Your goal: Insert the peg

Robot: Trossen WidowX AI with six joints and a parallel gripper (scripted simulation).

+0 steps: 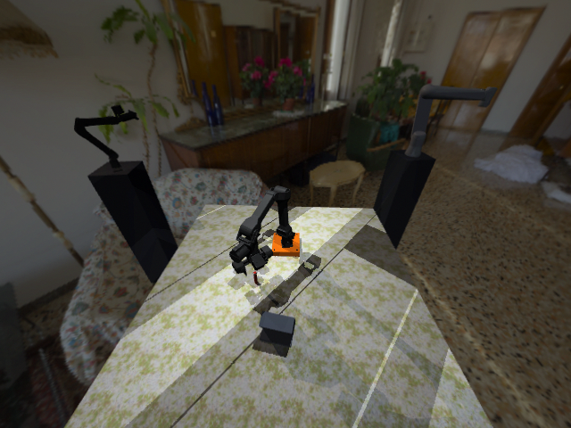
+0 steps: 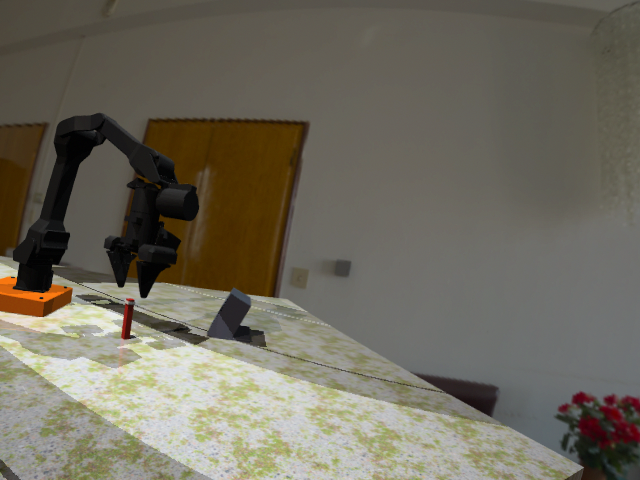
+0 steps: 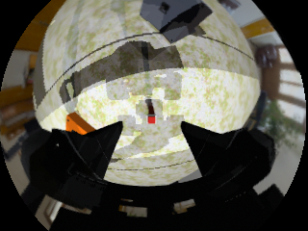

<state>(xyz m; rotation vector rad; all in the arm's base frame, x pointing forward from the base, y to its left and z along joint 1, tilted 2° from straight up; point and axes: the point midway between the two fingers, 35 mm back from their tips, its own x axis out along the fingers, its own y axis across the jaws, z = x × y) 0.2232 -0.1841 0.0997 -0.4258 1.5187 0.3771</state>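
Now: gripper tip 4 cm above the red peg. From my gripper tip the other things lie so: dark grey sloped panel 24 cm ahead, 9 cm to the left, 5 cm below.
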